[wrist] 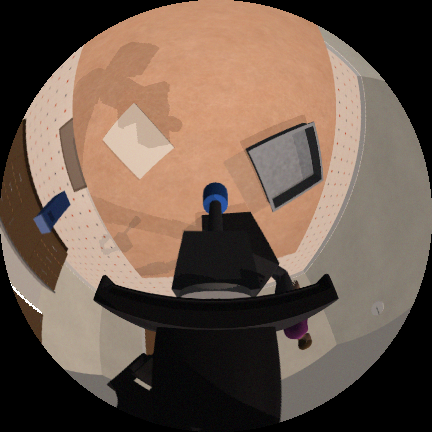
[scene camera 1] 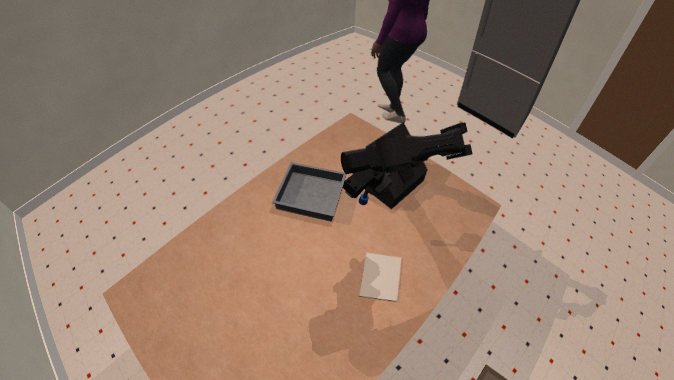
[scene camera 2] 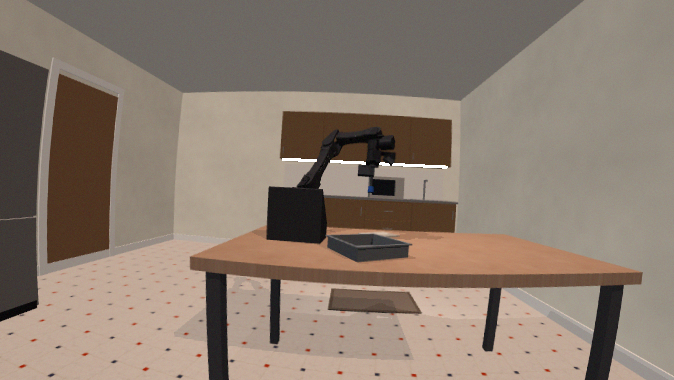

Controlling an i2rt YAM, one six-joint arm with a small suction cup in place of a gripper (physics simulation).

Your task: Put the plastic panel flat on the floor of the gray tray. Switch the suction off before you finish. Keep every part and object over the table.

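Places are measured from the arm's base along level axes (x ahead, y left, z up), in metres.
Where they show: hand at its tool point: [wrist: 214, 193] [scene camera 1: 362, 201] [scene camera 2: 370, 192]; arm's base at its link origin: [scene camera 2: 300, 204].
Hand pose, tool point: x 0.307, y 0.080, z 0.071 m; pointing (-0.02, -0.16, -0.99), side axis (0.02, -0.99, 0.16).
Observation:
Things, the pixels of their top centre, and the offset from my tool point. "spot": a spot on its surface instead. Level surfaces: height alone.
- cream-white rectangle at a spot on its surface: [wrist: 134, 150] spot: dx +0.035, dy +0.176, dz -0.217 m
- thin pale sliver at a spot on its surface: [scene camera 2: 382, 234] spot: dx +0.079, dy +0.170, dz -0.217 m
- gray tray at its top centre: [wrist: 295, 167] [scene camera 2: 366, 239] [scene camera 1: 310, 187] dx -0.013, dy -0.273, dz -0.174 m
- wooden table at its surface level: dz -0.224 m
The plastic panel, a cream-white rectangle [scene camera 1: 387, 280] [wrist: 134, 150], lies flat on the table, apart from the tray; part of it is in the arm's shadow. In scene camera 2 it is a thin pale sliver [scene camera 2: 382, 234] behind the tray. The gray tray [scene camera 1: 304, 213] [scene camera 2: 384, 253] [wrist: 260, 180] stands upright on the table, and its floor shows bare in the scene camera 1 and wrist views. My gripper, a blue suction cup [scene camera 1: 363, 199] [scene camera 2: 370, 190] [wrist: 215, 196], is open with nothing on it. It hangs high above the table, between the tray and the panel in the wrist view.
The black arm base [scene camera 1: 400, 192] [scene camera 2: 296, 215] stands on the wooden table [scene camera 1: 225, 280] [scene camera 2: 500, 255] near the tray. A person in a purple top [scene camera 1: 407, 22] stands beyond the table edge near the base. A dark fridge [scene camera 1: 510, 65] stands further back.

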